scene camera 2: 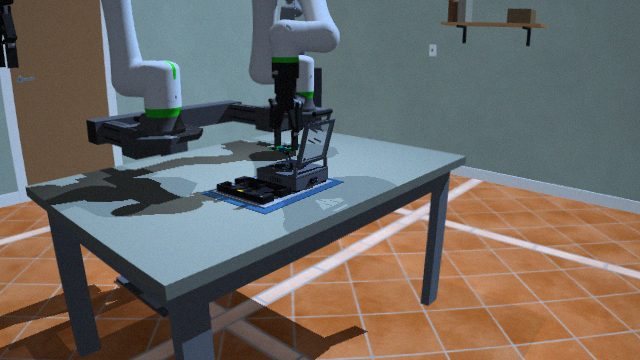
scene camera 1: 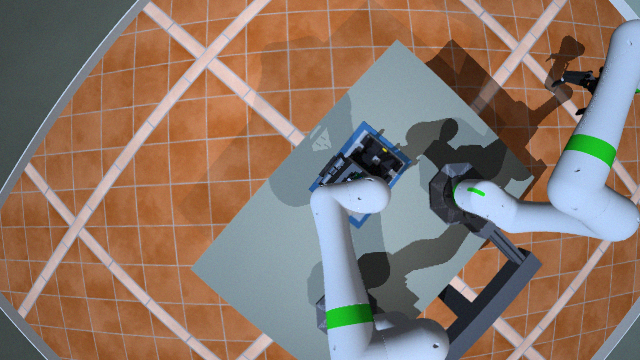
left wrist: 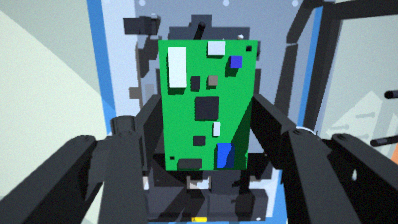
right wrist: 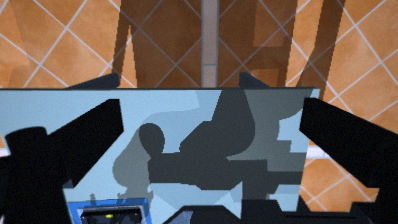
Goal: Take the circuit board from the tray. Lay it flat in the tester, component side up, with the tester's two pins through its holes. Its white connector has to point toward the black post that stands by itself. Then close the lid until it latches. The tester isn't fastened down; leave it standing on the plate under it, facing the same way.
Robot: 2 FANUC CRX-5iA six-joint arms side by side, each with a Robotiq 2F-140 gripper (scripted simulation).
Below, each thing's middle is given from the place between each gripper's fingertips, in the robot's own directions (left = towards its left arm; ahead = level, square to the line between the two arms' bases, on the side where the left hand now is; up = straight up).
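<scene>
The black tray point(scene camera 2: 264, 193) is 13 cm below my left hand point(scene camera 2: 286, 148), 16 cm to the right of it and 1 cm ahead of it. The green circuit board point(left wrist: 207, 86) is 2 cm below that same left hand. As for the clear lid point(scene camera 2: 316, 136), my left hand is 3 cm below it, 2 cm to the right of it and 13 cm short of it.
From my right hand, the green circuit board is 33 cm ahead, 32 cm below and 78 cm to the left. The clear lid is 27 cm below my right hand, 46 cm ahead of it and 80 cm to the left of it; going by their middles, it is the farthest from my right hand of the things named here. The black tray is 34 cm ahead of my right hand, 62 cm to the left of it and 44 cm below it, and going by their middles it is the nearest to that hand of the things named here.
</scene>
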